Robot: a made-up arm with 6 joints.
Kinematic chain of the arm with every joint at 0, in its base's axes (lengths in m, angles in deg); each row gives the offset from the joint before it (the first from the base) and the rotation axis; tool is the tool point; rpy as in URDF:
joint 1: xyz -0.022 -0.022 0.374 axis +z
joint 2: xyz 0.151 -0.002 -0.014 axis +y
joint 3: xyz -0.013 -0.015 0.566 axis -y
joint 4: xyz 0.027 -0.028 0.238 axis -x
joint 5: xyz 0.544 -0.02 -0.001 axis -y
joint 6: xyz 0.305 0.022 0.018 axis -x
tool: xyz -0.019 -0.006 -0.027 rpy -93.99 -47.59 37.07
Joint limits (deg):
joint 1: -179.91..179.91
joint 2: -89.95..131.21
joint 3: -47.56..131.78
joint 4: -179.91..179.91
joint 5: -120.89..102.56
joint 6: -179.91..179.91
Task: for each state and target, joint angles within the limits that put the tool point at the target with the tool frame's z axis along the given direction. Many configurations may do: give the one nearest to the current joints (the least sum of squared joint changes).
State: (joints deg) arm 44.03 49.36 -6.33 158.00 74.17 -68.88
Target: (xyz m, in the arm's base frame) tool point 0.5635 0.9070 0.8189 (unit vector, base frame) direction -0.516 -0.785 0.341
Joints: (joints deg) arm 51.32 32.38 28.42 136.28 70.80 -102.07
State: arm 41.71 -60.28 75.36 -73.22 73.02 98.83
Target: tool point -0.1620 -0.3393 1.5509 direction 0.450 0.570 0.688
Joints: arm 9.17 -14.60 56.46 -54.12 89.79 82.69
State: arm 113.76 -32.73 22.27 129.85 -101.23 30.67
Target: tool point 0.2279 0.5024 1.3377 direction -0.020 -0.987 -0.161
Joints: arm 83.19 -30.88 -23.65 133.36 -53.11 80.31
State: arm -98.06 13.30 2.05 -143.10 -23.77 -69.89
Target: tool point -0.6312 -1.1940 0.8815 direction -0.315 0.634 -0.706
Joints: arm -116.64 29.23 6.79 -156.22 -27.56 -80.05
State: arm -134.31 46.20 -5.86 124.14 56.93 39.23
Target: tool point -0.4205 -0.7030 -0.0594 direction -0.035 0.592 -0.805
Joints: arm -136.87 80.58 -23.53 108.22 102.56 65.10
